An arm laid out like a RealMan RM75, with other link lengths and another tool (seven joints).
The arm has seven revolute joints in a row. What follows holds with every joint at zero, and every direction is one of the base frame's. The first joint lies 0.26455 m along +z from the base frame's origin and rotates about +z. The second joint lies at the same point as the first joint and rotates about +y. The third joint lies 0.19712 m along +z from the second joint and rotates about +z. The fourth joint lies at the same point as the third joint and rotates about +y. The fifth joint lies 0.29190 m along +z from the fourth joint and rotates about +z. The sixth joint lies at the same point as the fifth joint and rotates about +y. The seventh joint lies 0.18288 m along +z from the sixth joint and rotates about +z. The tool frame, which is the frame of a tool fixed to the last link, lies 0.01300 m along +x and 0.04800 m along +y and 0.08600 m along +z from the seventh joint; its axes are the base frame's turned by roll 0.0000, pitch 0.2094 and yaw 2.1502 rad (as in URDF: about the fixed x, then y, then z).
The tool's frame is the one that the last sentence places.
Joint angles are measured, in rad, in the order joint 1, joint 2, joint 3, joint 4, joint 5, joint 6, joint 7. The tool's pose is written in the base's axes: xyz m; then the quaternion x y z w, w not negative. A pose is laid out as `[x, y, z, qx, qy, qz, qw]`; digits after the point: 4 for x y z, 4 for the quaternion.
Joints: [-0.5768, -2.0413, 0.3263, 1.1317, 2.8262, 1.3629, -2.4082]
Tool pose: [-0.3691, 0.4551, 0.1402, -0.8971, 0.3223, 0.2466, 0.1744]
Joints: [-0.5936, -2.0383, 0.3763, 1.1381, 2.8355, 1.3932, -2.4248]
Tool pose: [-0.3528, 0.4596, 0.1311, -0.8963, 0.3398, 0.2409, 0.1519]
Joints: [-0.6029, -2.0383, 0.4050, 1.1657, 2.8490, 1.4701, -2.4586]
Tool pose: [-0.3371, 0.4526, 0.1246, -0.9039, 0.3410, 0.2235, 0.1289]
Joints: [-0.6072, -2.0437, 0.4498, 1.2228, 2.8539, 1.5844, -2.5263]
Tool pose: [-0.3130, 0.4410, 0.1188, -0.9157, 0.3339, 0.1984, 0.1028]
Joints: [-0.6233, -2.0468, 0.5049, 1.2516, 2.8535, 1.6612, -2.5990]
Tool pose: [-0.2888, 0.4371, 0.1087, -0.9240, 0.3286, 0.1787, 0.0793]
